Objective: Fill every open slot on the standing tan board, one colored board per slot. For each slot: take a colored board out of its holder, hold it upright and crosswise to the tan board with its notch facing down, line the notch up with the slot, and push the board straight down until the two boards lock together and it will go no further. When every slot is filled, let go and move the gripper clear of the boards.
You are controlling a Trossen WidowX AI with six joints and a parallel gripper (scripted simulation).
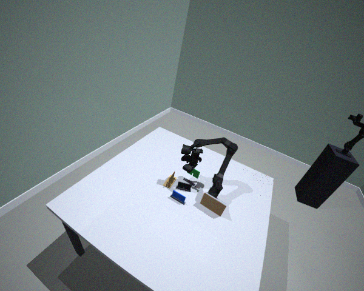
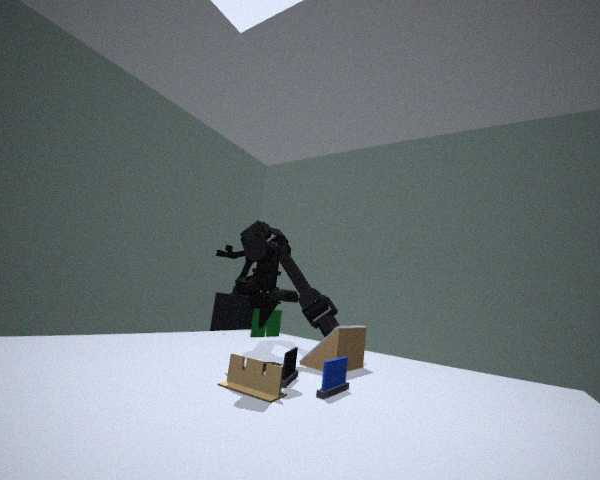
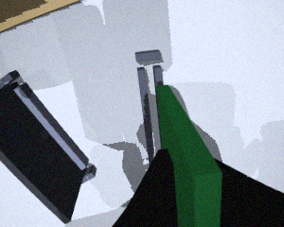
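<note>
Now: gripper tip 12 cm short of the tan board, 8 cm to the right of it and 8 cm above it. From my gripper tip the other things lie so: black board (10 cm to the left, 8 cm below); then blue board (21 cm to the left, 8 cm below); then green board (2 cm behind, 1 cm to the left, 1 cm above).
</note>
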